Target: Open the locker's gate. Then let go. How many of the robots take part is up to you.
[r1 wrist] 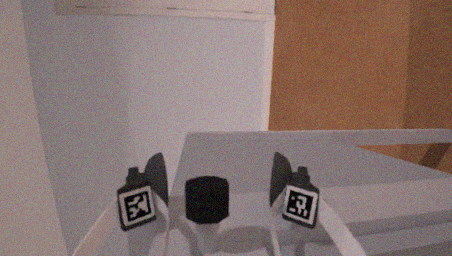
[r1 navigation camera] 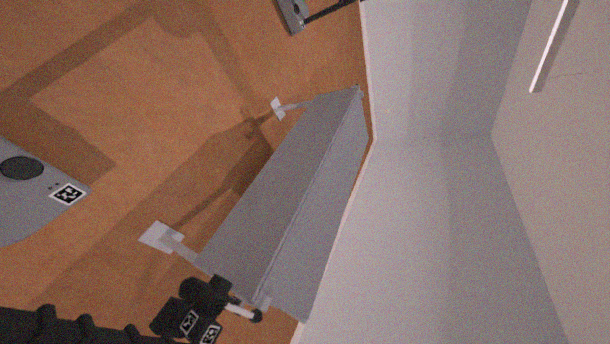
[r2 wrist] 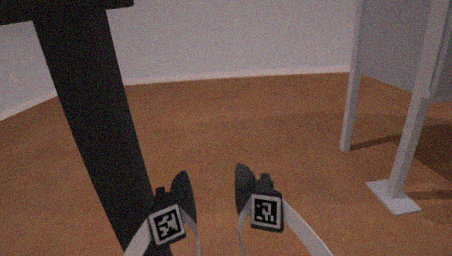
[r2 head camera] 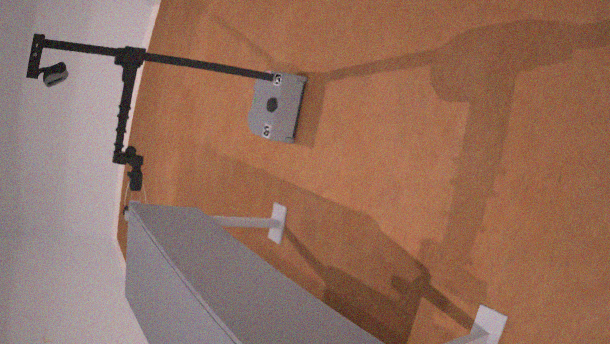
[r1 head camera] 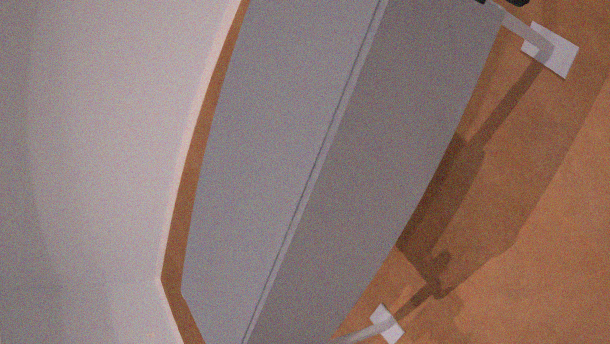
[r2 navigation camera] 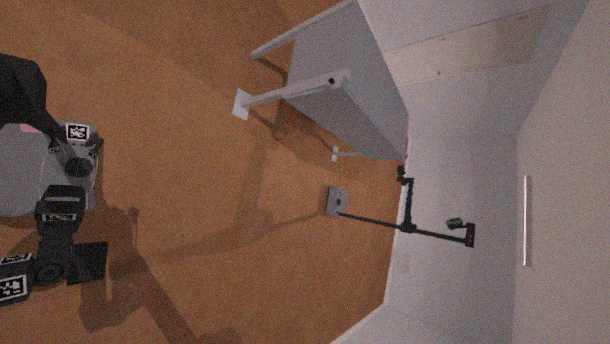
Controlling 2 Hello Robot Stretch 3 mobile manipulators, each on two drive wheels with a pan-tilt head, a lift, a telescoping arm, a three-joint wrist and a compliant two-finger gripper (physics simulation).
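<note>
The grey locker (r1 head camera: 390,140) (r1 navigation camera: 280,180) (r2 head camera: 210,250) (r2 navigation camera: 335,115) stands on posts with flat feet, close to the wall. A thin straight seam runs along its grey panels, and no wide gap shows there. A black knob (r1 wrist: 207,199) stands out from its end in the r1 wrist view. My r1 gripper (r1 wrist: 219,180) (r1 navigation camera: 245,307) is open, with its fingers on either side of the knob and apart from it. Another black knob (r2 navigation camera: 331,80) shows at the other end of the locker. My r2 gripper (r2 wrist: 215,187) is open, away from the locker, with nothing between its fingers.
The r1 robot's base (r2 head camera: 280,110) (r2 navigation camera: 336,201) stands beyond the locker, its mast near the wall. A locker post with a foot (r2 wrist: 392,197) stands right of r2's gripper. A thick black mast (r2 wrist: 95,120) is at its left. The wall (r1 navigation camera: 425,210) runs behind the locker.
</note>
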